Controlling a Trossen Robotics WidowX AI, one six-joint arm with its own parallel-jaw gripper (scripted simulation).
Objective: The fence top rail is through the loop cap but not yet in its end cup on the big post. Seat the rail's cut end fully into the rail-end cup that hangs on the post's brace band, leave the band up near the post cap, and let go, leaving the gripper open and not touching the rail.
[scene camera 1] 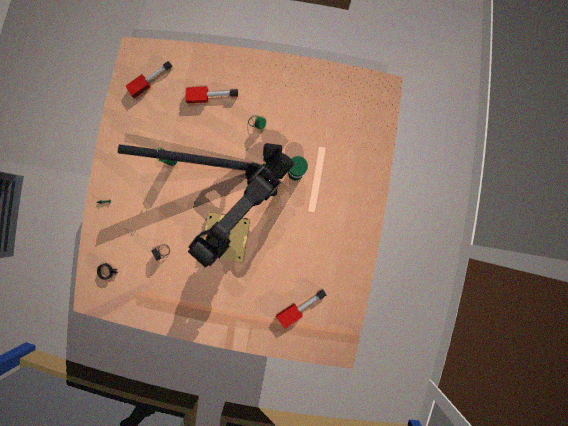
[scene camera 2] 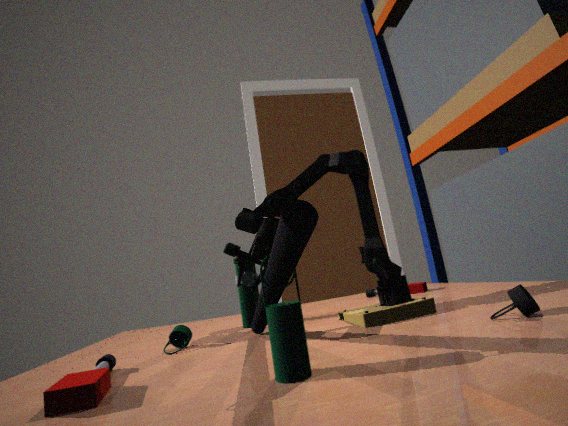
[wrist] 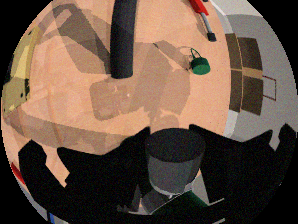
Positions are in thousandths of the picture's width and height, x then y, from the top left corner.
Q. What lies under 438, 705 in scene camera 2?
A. A big green post.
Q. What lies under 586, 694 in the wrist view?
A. A grey rail-end cup.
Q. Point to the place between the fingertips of my gripper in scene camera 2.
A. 430, 680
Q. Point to a green line post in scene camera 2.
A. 504, 771
